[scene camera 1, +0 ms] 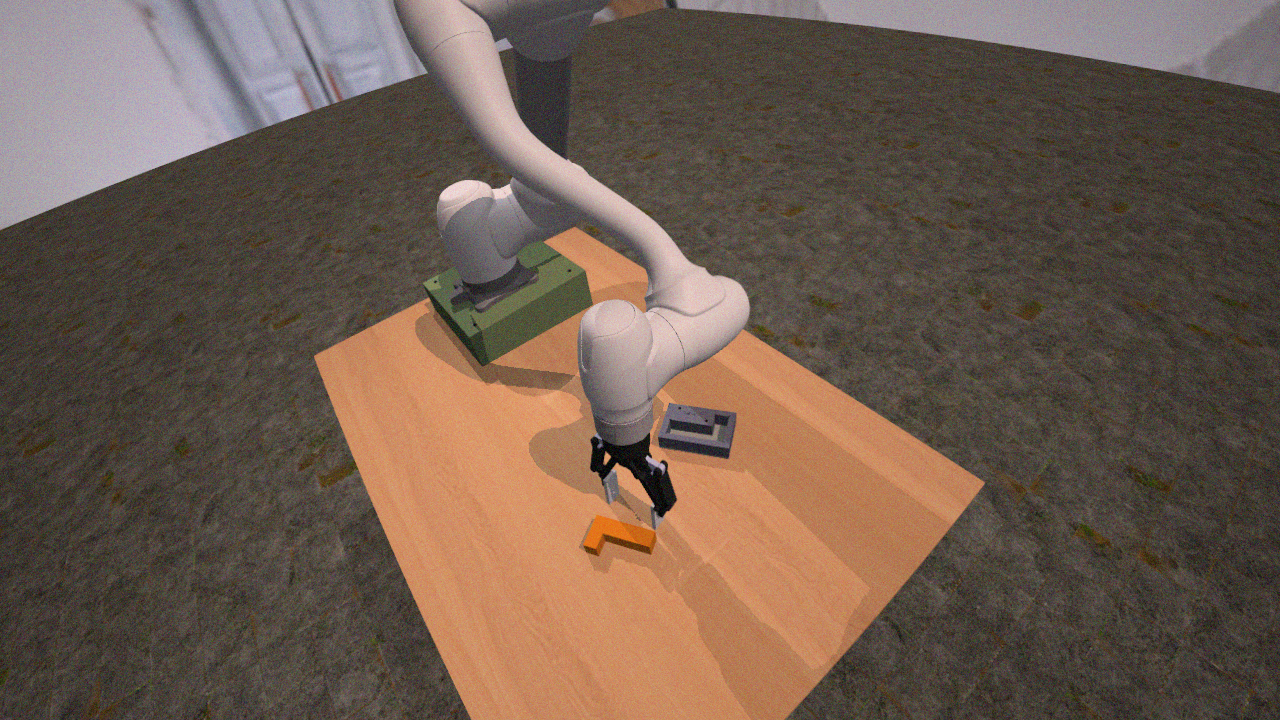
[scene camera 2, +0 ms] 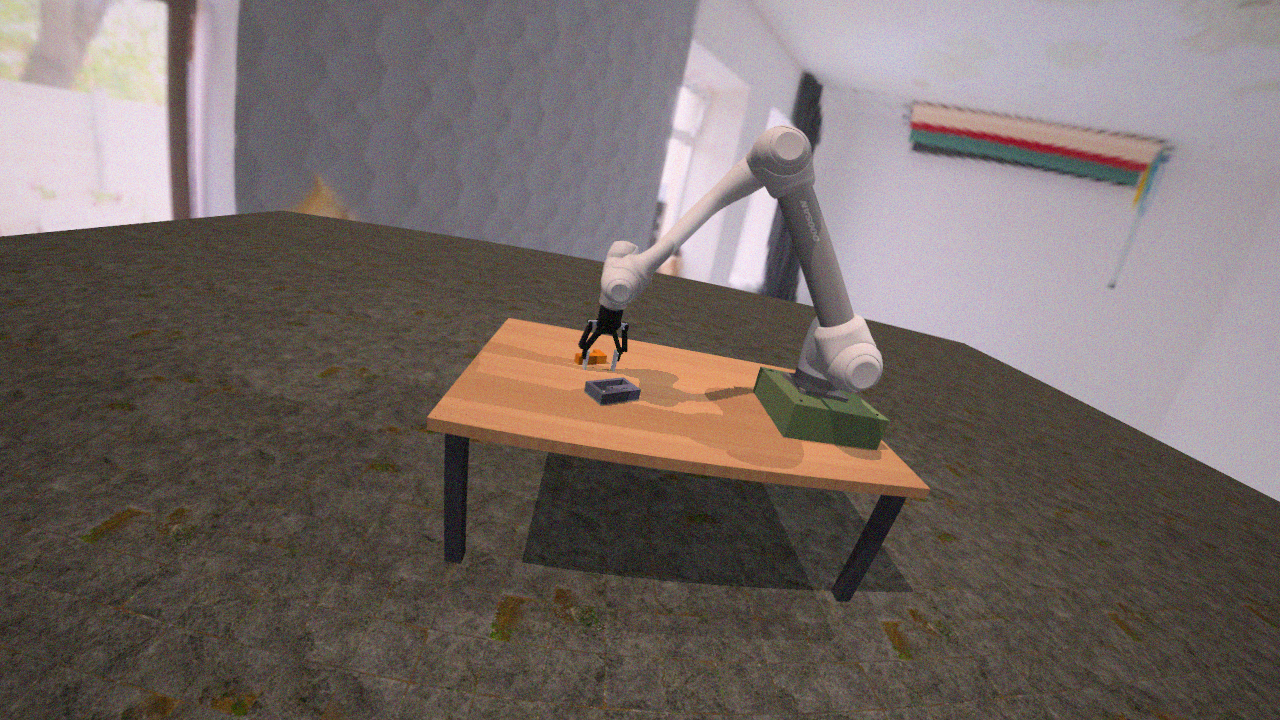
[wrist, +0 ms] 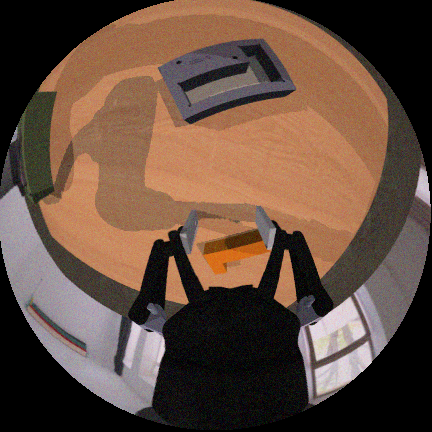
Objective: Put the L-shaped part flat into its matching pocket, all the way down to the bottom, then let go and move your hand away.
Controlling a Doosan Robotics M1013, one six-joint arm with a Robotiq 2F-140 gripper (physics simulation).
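Frame: origin at the arm's base, x ahead, y left, z up, level; metres.
Seen in the pictures: gripper, between the fingertips: (scene camera 1: 635, 510) (scene camera 2: 598, 368) (wrist: 226, 215); arm's base, origin of its link: (scene camera 1: 495, 283) (scene camera 2: 813, 388).
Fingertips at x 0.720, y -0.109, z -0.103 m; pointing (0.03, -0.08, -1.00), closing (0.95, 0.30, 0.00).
Note:
Offsets run from my fingertips to a thing's top centre. Level surfaces: height alone.
The orange L-shaped part {dz +0.029, dx +0.038, dy -0.062 m} (scene camera 1: 626, 534) (scene camera 2: 597, 358) (wrist: 225, 257) lies flat on the wooden table. My gripper (scene camera 1: 634, 514) (scene camera 2: 599, 368) (wrist: 226, 215) points down at the part, its fingers partly closed but still apart. In the wrist view, the right finger overlaps the end of the long arm, and a gap shows between the left finger and the part. I see no grip on it; the exact fingertip height is hard to tell. The dark grey block {dz +0.036, dx -0.046, dy +0.200 m} (scene camera 1: 678, 414) (scene camera 2: 597, 395) (wrist: 202, 69) holds an L-shaped pocket with a light bottom showing.
The table {dz -0.001 m} (scene camera 1: 447, 465) (scene camera 2: 537, 411) (wrist: 225, 160) carries the pocket block on the arm-base side of the gripper. A green block (scene camera 1: 537, 322) (scene camera 2: 805, 419) (wrist: 39, 145) under the arm's base stands at the table's far end. Shadows of the arm fall across the wood.

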